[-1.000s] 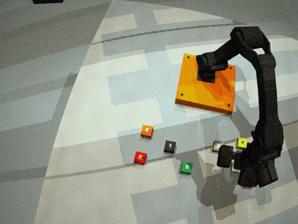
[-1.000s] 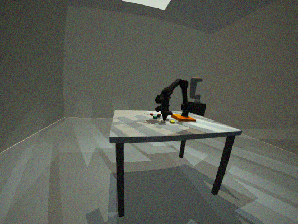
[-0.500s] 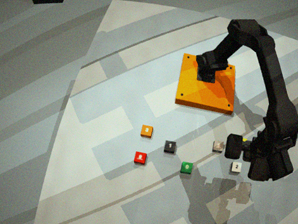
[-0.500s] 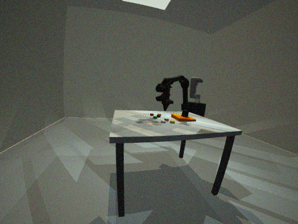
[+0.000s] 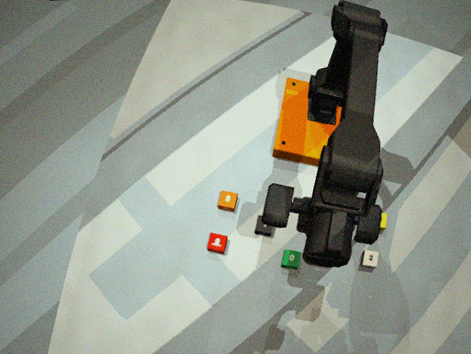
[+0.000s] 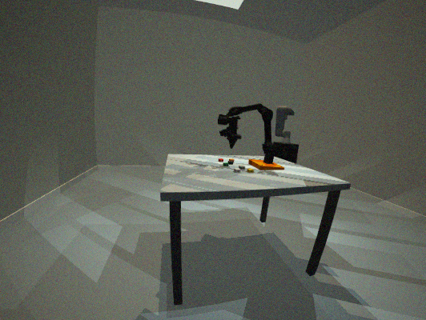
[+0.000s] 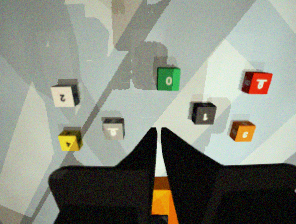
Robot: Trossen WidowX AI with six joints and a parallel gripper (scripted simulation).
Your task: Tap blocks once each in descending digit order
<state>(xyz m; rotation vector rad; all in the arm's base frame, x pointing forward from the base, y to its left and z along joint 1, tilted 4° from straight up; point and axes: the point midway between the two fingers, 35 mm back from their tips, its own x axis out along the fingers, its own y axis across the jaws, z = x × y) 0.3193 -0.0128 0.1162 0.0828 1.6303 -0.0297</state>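
My gripper tip is now 120 mm above the dark block, 90 mm to the left of it and 40 mm past it. Round my gripper tip: white block marked 2: 140 mm to the left, 120 mm below, 10 mm ahead; green block: 120 mm below, 30 mm to the right, 20 mm ahead; red block: 170 mm to the right, 120 mm below, 10 mm ahead.
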